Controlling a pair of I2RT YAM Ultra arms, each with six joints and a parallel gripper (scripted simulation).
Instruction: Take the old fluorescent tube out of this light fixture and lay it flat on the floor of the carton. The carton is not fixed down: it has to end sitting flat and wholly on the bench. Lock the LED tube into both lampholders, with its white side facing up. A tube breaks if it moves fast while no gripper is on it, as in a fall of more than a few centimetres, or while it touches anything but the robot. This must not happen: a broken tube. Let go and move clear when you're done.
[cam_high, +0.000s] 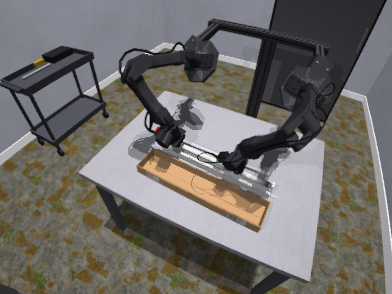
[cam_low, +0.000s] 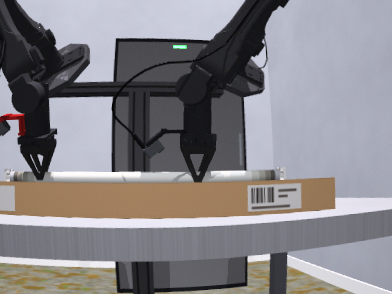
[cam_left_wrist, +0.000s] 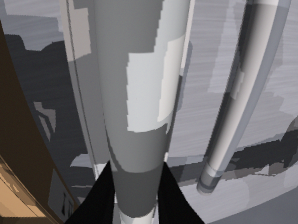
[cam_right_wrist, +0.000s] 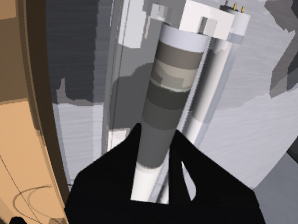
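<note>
My left hand is 10 mm past the light fixture, 120 mm to the left of it and 10 mm above it. Round my left hand: carton 150 mm ahead, 130 mm to the right, 40 mm below; old fluorescent tube 10 mm behind, 120 mm to the right; LED tube 100 mm behind, 140 mm to the right, 50 mm below.
</note>
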